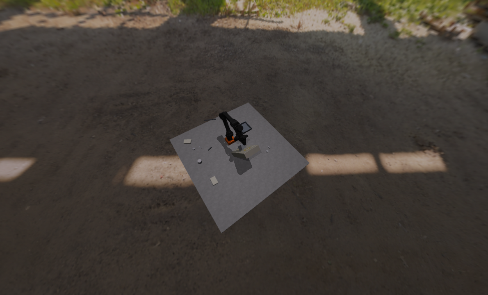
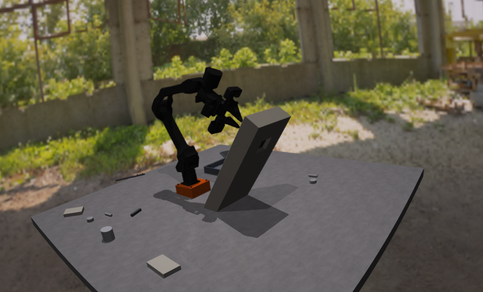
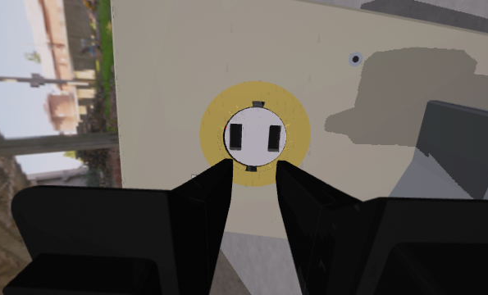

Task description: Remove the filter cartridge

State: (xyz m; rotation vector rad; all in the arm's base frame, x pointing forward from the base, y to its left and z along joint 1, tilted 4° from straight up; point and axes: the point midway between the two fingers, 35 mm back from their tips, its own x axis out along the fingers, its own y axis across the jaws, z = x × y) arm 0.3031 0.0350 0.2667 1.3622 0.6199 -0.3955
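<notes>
Now: the grey round filter cartridge 50 mm ahead of my gripper tip, 40 mm below it and 10 mm to the left of it. Round my gripper tip: dark rod: 320 mm to the right, 310 mm behind, 300 mm below; grey bracket: 130 mm below, 50 mm behind; blue-grey tray: 410 mm behind, 300 mm below, 240 mm to the left.
</notes>
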